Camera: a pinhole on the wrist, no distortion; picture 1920 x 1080 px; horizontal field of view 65.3 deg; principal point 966.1 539.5 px. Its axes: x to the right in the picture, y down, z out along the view. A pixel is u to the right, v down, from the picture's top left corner.
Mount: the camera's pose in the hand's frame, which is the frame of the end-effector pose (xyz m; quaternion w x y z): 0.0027 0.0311 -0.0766 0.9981 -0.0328 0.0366 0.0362
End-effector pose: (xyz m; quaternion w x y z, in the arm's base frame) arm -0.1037 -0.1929 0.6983 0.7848 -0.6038 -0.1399 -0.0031
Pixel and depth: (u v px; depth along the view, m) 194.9 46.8 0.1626
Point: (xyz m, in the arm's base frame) -0.1896 -0.1181 0.7217
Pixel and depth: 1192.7 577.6 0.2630
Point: -0.0748 0.0052 0.6985
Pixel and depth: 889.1 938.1 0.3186
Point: -0.1286 0.0686 0.6249
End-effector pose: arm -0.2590 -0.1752 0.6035 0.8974 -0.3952 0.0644 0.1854
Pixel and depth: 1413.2 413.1 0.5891
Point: -0.0818 0.2749 0.8611
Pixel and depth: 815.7 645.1 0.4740
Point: -0.3196 0.1695 0.8125
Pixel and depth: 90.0 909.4 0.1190
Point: -0.3404 -0.1197 0.6064
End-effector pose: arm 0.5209 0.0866 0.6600 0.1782 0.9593 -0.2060 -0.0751
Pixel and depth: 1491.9 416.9 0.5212
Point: 0.6166 -0.1737 0.2592
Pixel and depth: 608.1 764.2 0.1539
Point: 0.4588 0.0200 0.6128
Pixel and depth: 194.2 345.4 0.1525
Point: 0.4399 0.0738 0.5944
